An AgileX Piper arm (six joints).
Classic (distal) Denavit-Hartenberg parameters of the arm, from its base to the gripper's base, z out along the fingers. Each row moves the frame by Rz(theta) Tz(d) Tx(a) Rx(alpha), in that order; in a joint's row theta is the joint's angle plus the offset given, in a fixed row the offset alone. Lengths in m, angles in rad.
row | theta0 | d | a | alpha
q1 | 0 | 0.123 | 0 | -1.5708
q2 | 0.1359 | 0 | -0.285 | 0
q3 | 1.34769 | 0 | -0.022 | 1.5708
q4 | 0 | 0.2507 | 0 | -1.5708
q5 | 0 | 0 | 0 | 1.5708
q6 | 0 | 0.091 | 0 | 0
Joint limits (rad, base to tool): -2.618..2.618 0..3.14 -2.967..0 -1.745..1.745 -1.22..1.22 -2.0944..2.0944
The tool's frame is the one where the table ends.
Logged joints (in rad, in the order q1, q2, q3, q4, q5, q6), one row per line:
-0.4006, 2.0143, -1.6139, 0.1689, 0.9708, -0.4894
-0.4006, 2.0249, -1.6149, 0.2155, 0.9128, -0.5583
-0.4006, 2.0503, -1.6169, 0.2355, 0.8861, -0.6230
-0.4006, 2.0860, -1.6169, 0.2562, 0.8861, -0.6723
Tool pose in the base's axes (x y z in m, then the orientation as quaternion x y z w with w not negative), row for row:
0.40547, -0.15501, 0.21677, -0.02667, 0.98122, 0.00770, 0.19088
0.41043, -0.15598, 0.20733, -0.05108, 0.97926, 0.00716, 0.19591
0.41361, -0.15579, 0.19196, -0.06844, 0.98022, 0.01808, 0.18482
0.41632, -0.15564, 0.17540, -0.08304, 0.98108, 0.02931, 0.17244
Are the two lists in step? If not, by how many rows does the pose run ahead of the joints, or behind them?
The pose runs 1 row ahead of the joints: the pose in row i belongs to the joints in row i + 1.
